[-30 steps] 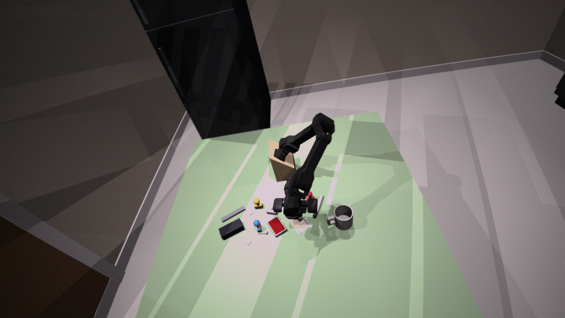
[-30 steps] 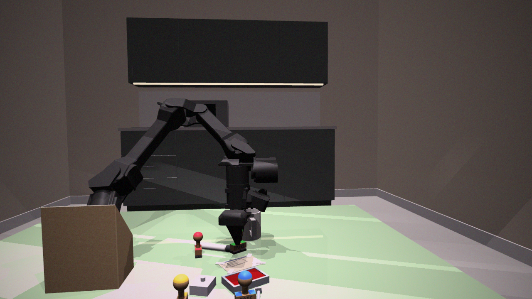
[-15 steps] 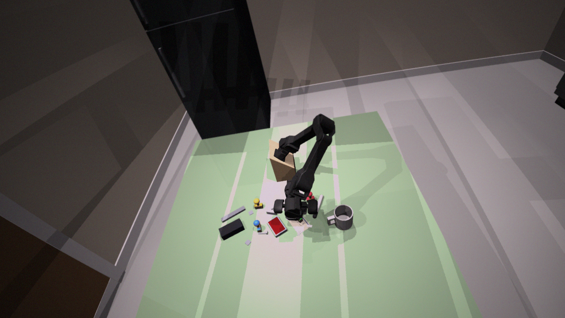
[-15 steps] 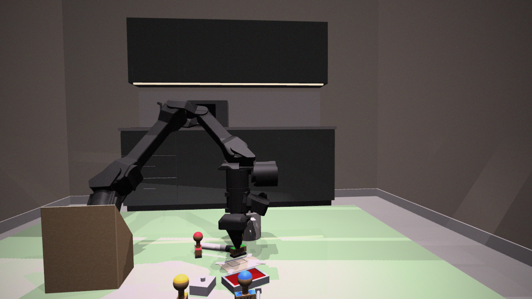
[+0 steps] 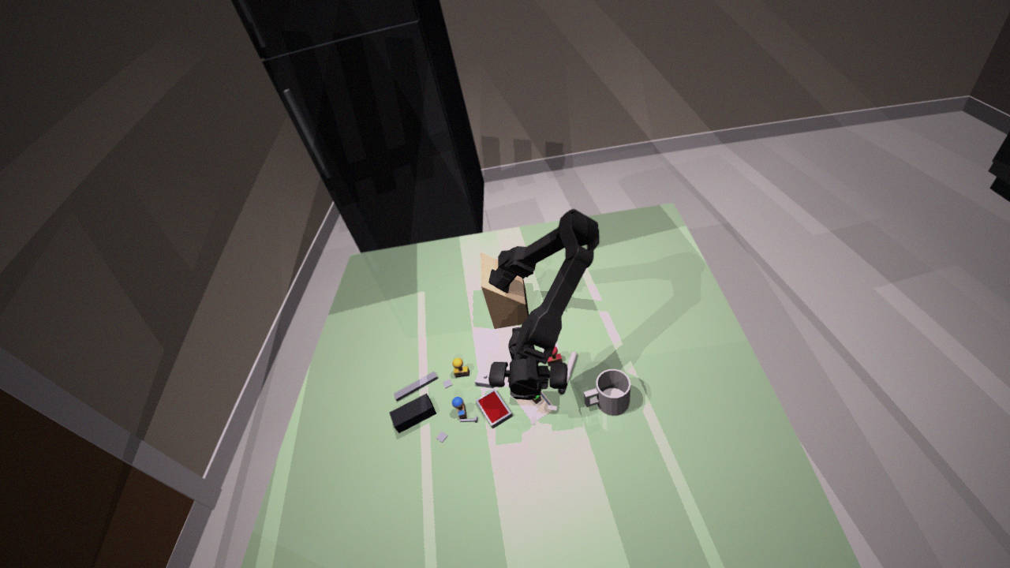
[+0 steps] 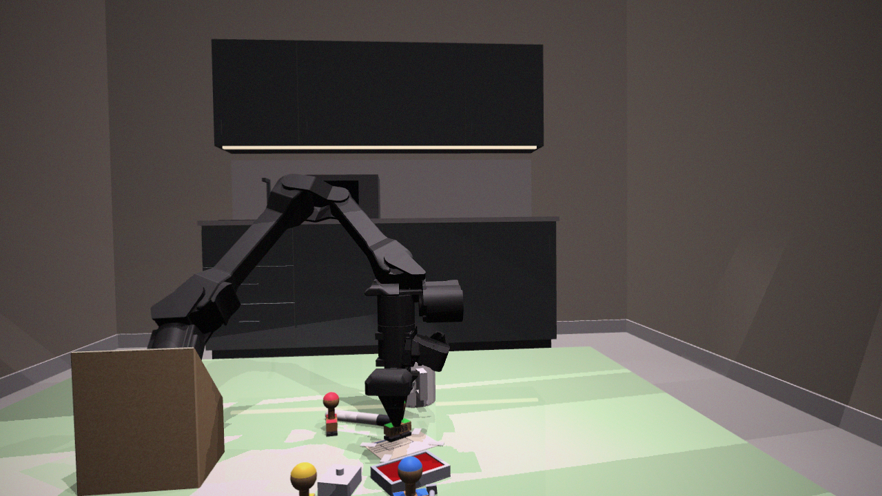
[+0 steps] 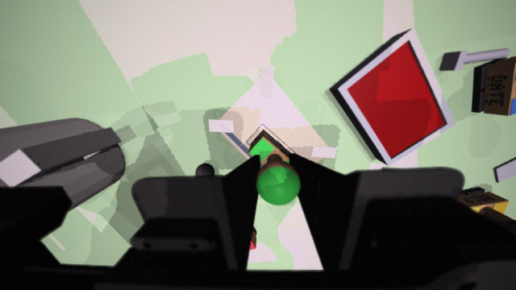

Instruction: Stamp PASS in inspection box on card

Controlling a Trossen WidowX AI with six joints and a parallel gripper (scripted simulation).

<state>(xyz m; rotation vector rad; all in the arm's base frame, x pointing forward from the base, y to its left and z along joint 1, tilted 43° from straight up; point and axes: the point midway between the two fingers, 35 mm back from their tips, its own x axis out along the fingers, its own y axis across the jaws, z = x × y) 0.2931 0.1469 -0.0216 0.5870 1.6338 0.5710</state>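
The card is 4 cm below my gripper tip and 1 cm ahead of it. The rest, counted from my gripper tip: marker: 8 cm to the left, 6 cm behind, 2 cm below; then red ink pad: 10 cm to the right, 3 cm below, 3 cm ahead; then green-knobbed PASS stamp: right at my gripper tip.
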